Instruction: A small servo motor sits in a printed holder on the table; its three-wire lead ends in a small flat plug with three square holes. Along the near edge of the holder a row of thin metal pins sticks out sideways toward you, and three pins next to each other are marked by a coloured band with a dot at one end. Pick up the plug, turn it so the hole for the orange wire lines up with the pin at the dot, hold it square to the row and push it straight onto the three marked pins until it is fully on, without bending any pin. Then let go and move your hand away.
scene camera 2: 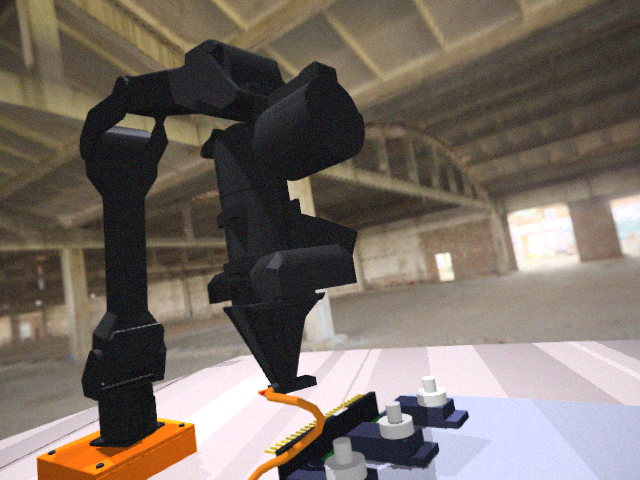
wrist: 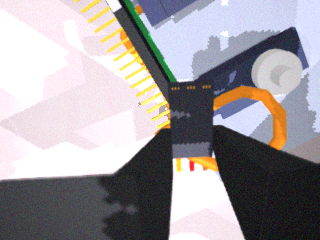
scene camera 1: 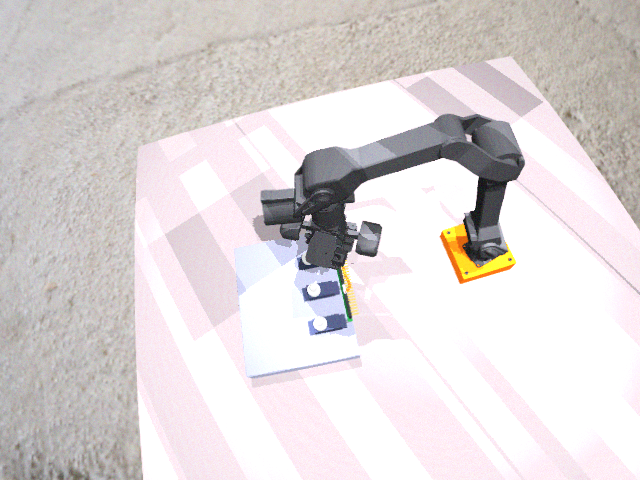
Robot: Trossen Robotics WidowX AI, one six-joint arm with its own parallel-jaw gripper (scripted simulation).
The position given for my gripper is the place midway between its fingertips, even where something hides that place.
I see my gripper (scene camera 2: 283, 387) and a pale blue holder plate (scene camera 2: 500, 431).
My gripper shows as well in the wrist view (wrist: 191, 135) and in scene camera 1 (scene camera 1: 333, 249). The pale blue holder plate is seen too in scene camera 1 (scene camera 1: 274, 318).
